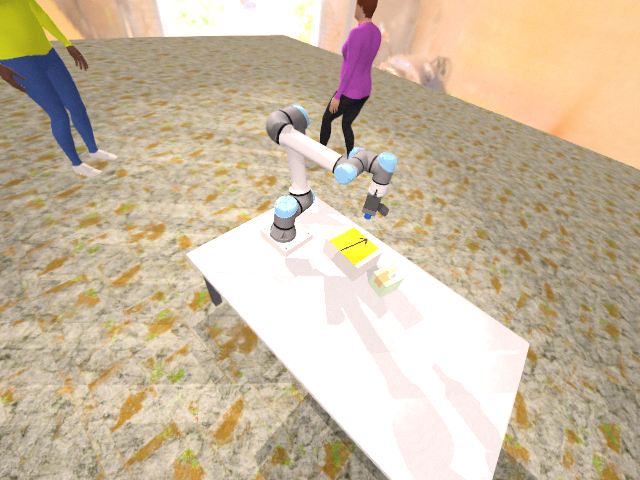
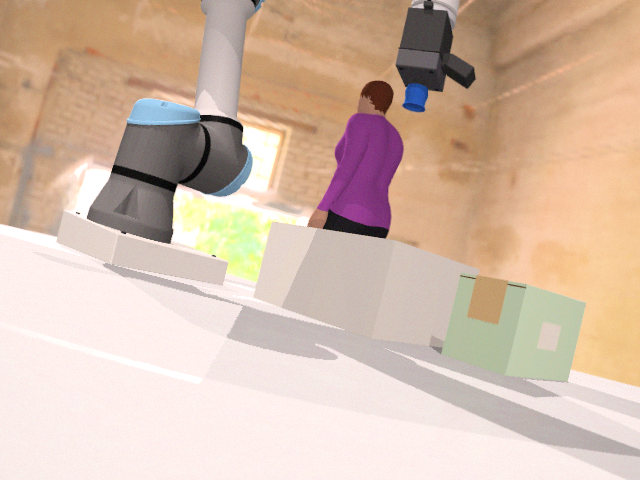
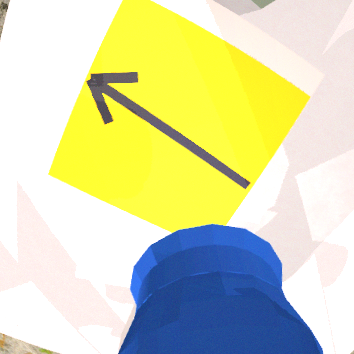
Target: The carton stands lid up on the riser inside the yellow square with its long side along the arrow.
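The pale green carton (image 1: 385, 280) (image 2: 516, 330) stands on the table beside the riser, with brown tape over its top and down one side and a pale label on another side. The light grey riser (image 1: 347, 266) (image 2: 330, 281) carries the yellow square (image 1: 360, 251) (image 3: 175, 165) on its top. A dark arrow (image 1: 354, 245) (image 3: 172, 134) runs across the square. My suction cup (image 1: 367, 216) (image 2: 415, 98) (image 3: 207, 265) hangs in the air above the far side of the riser, open, with nothing on it. The carton's underside is hidden.
The white table (image 1: 310, 330) (image 2: 129, 403) (image 3: 30, 125) bears the arm's base plate (image 1: 285, 242) (image 2: 165, 263) left of the riser. A person in purple (image 1: 360, 62) (image 2: 369, 170) stands behind the table. A person in yellow (image 1: 25, 31) stands at the far left.
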